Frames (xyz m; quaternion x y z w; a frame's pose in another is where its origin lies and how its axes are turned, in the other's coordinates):
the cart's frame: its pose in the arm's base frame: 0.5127 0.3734 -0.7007 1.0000 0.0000 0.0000 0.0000
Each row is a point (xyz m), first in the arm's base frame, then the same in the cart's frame.
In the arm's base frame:
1: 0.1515 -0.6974 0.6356
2: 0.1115 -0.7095 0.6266
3: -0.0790 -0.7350 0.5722
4: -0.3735 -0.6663 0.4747
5: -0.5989 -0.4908 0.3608
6: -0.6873 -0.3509 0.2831
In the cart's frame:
1: -0.3612 1.0708 -1.3363
2: -0.4012 1.0829 -1.3273
3: -0.5917 1.1084 -1.2729
4: -0.8862 1.0397 -1.1754
5: -1.1116 0.8642 -1.0615
6: -1.2000 0.7243 -0.9838

